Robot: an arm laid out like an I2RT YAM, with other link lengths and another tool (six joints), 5 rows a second.
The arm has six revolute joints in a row. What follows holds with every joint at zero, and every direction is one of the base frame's. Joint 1 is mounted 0.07 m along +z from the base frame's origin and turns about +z. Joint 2 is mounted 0.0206 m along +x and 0.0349 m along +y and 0.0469 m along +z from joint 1 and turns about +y. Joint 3 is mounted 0.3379 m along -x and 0.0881 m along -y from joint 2 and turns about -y. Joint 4 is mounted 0.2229 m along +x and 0.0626 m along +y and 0.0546 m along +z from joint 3 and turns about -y. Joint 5 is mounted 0.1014 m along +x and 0.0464 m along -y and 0.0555 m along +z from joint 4 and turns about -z. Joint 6 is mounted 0.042 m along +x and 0.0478 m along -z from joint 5 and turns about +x. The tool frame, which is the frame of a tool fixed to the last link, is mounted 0.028 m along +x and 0.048 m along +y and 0.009 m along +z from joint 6; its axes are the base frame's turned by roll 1.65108, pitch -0.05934 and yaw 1.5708 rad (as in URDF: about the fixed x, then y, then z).
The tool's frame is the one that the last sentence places.
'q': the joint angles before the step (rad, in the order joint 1, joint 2, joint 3, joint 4, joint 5, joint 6). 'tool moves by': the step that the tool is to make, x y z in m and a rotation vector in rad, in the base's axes. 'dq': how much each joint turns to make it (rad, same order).
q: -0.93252 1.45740 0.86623 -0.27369 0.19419 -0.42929
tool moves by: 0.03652 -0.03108 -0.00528 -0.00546 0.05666 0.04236
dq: 0.03903 0.15304 0.13998 -0.01010 0.03489 -0.03415
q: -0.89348 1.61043 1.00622 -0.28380 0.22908 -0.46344
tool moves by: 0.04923 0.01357 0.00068 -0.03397 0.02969 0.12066
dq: 0.13307 0.05901 0.07034 -0.00161 0.04250 -0.01949
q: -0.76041 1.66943 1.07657 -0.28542 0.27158 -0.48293
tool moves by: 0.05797 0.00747 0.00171 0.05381 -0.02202 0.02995
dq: 0.10670 0.11197 0.15752 -0.09032 0.00437 0.09808
